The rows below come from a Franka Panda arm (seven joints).
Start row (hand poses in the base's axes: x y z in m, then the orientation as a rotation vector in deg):
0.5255, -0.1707, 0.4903, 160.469, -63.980, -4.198
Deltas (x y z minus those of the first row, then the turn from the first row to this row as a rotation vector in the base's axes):
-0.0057, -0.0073, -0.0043, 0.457, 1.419, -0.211
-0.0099, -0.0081, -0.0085, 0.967, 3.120, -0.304
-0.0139, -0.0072, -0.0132, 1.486, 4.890, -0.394
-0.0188, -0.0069, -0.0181, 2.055, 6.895, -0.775
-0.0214, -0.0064, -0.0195, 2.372, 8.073, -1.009
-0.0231, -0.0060, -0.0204, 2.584, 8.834, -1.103
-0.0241, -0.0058, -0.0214, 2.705, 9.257, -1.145
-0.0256, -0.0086, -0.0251, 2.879, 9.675, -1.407
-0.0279, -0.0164, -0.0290, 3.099, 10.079, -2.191
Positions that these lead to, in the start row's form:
0.5198, -0.1780, 0.4860, 160.249, -64.087, -6.457
0.5156, -0.1788, 0.4818, 160.004, -63.966, -9.122
0.5116, -0.1779, 0.4771, 159.704, -63.811, -11.880
0.5067, -0.1776, 0.4722, 159.150, -64.004, -15.011
0.5041, -0.1771, 0.4708, 158.781, -64.116, -16.835
0.5024, -0.1767, 0.4699, 158.570, -64.107, -18.010
0.5014, -0.1765, 0.4689, 158.458, -64.088, -18.663
0.4999, -0.1793, 0.4652, 158.269, -64.389, -19.365
0.4976, -0.1871, 0.4613, 157.830, -65.431, -20.127

